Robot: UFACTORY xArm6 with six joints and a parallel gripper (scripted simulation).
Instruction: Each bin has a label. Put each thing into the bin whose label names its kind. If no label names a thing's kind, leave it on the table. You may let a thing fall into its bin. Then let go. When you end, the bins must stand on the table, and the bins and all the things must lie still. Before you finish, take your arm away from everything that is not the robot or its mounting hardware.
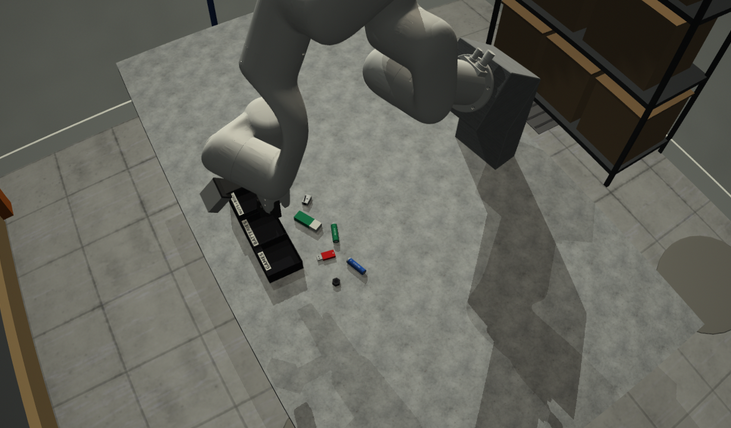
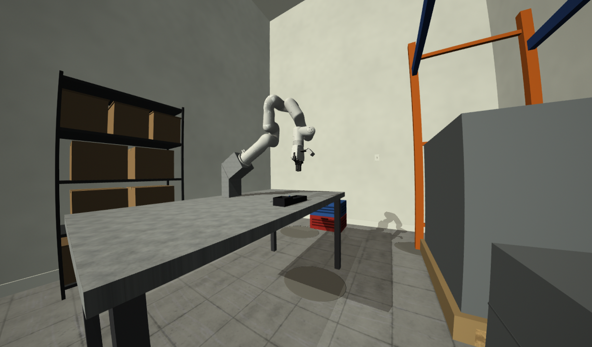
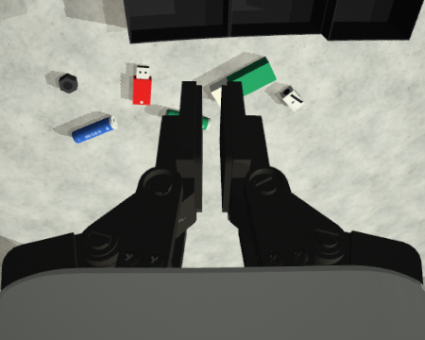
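Now: the black cube 22 cm below my hand, 10 cm to the left of it and 10 cm behind it. From my hand the other things lie so: black three-compartment bin 20 cm below, 9 cm to the right; then white cartridge 21 cm below, 11 cm behind, 6 cm to the right; then red USB stick 22 cm below, 10 cm behind, 3 cm to the left.
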